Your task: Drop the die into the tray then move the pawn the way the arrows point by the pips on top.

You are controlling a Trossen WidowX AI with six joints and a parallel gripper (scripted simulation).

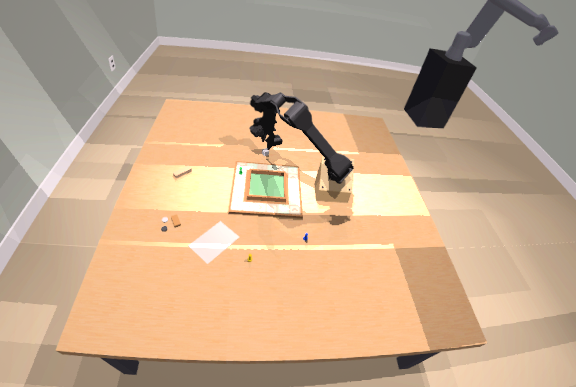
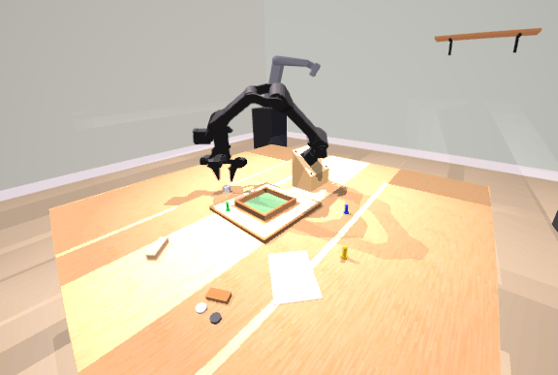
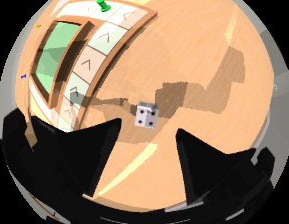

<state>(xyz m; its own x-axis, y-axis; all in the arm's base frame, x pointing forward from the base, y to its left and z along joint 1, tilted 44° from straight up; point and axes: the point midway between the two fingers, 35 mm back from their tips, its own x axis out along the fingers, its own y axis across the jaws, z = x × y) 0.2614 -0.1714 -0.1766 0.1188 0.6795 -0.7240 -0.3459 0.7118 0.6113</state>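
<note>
The grey die is 4 cm below my gripper tip. From my gripper tip the other things lie so: dice tray (22 cm to the left, 4 cm below, 1 cm ahead); then blue pawn (48 cm to the left, 11 cm behind, 3 cm below); then green pawn (14 cm to the left, 12 cm ahead, 2 cm below).
</note>
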